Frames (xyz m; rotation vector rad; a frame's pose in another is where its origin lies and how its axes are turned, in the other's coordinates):
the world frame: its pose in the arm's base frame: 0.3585 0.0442 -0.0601 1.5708 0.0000 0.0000
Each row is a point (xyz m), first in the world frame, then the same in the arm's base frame.
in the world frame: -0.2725 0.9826 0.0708
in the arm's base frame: 0.0860 -0.0266 0.9225
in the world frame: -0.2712 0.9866 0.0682
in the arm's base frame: 0.0873 -0.0240 0.9265
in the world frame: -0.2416 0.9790 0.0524
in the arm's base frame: 0.1169 -0.0082 0.9189
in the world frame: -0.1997 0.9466 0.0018
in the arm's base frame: 0.1588 0.0424 0.8865
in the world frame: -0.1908 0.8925 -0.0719
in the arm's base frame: 0.1677 0.1161 0.8324
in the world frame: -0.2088 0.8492 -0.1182
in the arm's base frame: 0.1497 0.1624 0.7891
